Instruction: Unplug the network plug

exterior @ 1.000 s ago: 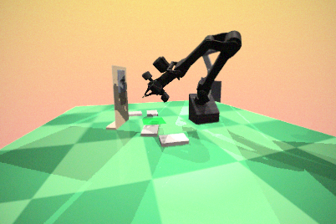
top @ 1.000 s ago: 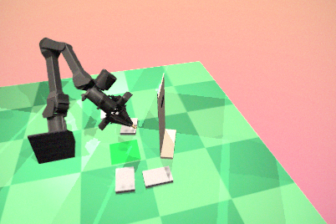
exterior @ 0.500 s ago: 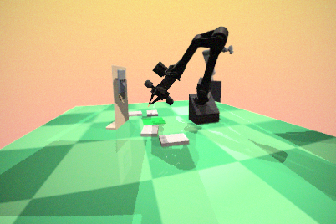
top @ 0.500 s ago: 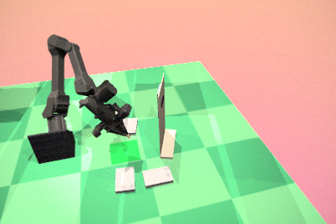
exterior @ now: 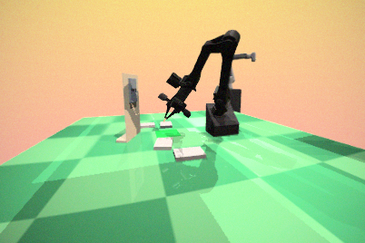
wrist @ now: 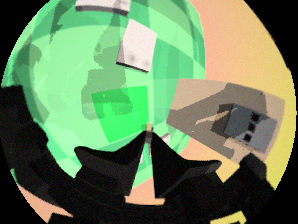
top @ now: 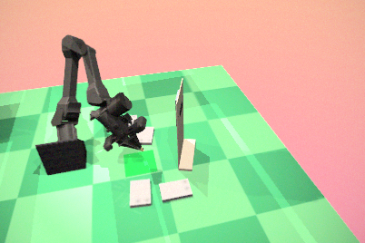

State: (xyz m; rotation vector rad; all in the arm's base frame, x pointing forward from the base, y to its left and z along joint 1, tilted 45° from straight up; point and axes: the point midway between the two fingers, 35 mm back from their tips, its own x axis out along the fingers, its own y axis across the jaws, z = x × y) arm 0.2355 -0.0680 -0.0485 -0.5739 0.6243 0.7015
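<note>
Now: the green marked square 1 cm behind my gripper tip and 8 cm below it. Round my gripper tip: upright panel (17 cm ahead, 1 cm to the right, 6 cm above); then network plug (right at my gripper tip).
</note>
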